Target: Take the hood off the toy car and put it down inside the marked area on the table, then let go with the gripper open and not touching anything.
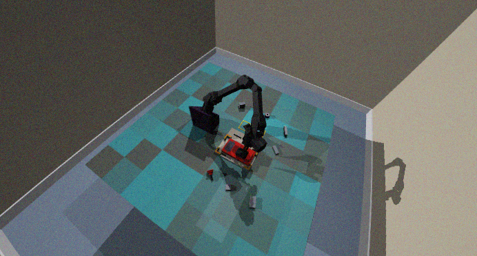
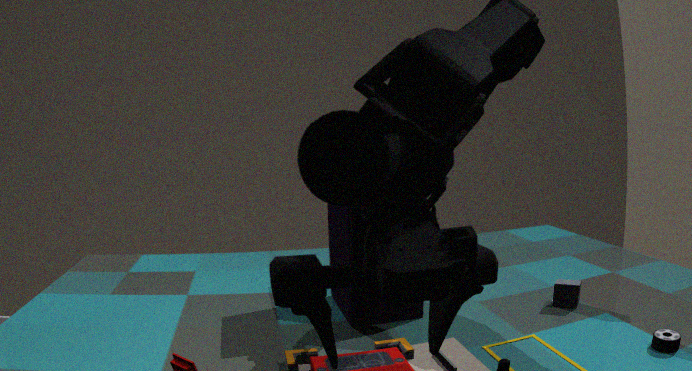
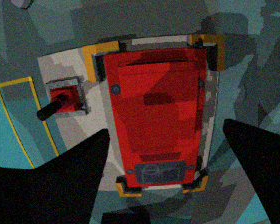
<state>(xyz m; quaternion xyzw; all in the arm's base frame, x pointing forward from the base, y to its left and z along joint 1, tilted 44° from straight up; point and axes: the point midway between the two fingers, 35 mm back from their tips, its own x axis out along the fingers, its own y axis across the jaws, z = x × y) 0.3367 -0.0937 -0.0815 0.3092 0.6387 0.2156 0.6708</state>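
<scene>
Right now my gripper tip is 40 mm above the hood. Round my gripper tip: black wheel: 40 mm ahead, 390 mm to the left, 70 mm below.
</scene>
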